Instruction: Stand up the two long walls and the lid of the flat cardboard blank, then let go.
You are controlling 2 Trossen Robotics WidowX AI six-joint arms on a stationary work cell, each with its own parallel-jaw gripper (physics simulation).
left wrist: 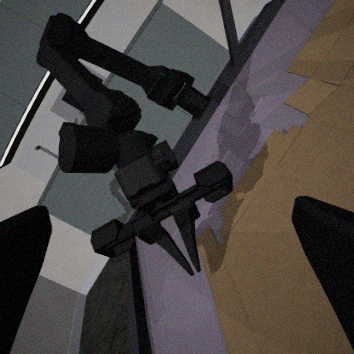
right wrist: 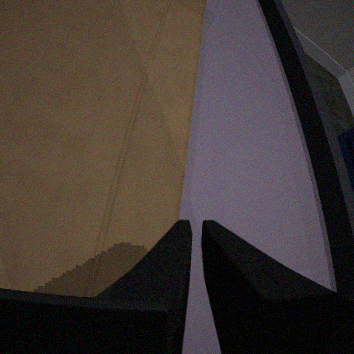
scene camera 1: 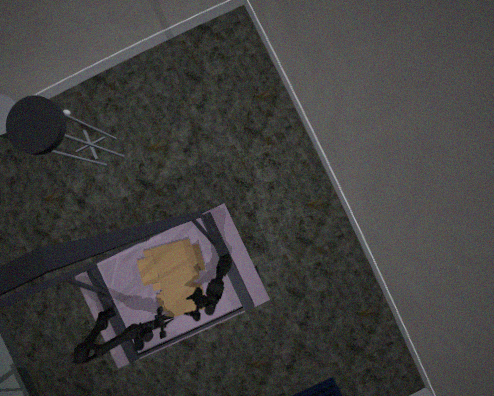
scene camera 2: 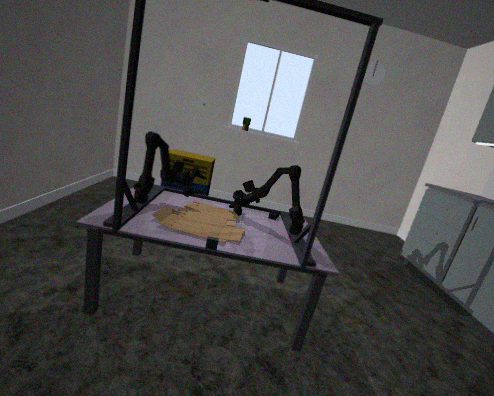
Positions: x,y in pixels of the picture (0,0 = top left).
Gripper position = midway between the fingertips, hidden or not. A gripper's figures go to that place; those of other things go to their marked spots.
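My right gripper [left wrist: 195,272], 33 cm from the lens. My left gripper [left wrist: 172,213], 10 cm from the lens.
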